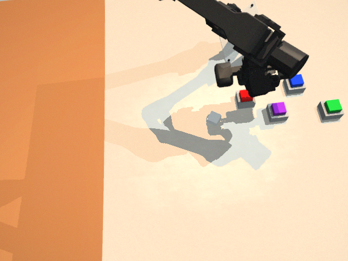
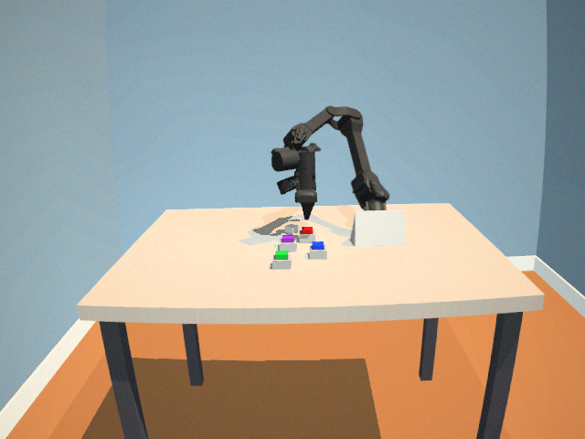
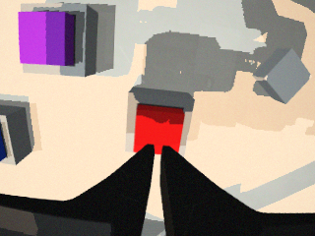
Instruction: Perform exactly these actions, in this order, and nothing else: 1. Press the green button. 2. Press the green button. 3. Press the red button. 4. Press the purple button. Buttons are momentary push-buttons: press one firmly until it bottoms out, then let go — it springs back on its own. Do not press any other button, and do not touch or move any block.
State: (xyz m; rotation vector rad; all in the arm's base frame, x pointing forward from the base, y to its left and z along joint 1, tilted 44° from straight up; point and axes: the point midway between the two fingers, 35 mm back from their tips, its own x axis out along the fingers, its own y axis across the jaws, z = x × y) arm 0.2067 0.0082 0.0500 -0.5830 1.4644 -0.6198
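Right now my gripper tip is 30 mm above the red button. Also, from my gripper tip: blue button (30 mm behind, 150 mm to the left, 30 mm below); then white block (50 mm ahead, 100 mm to the right, 60 mm below); then purple button (60 mm ahead, 80 mm to the left, 30 mm below).
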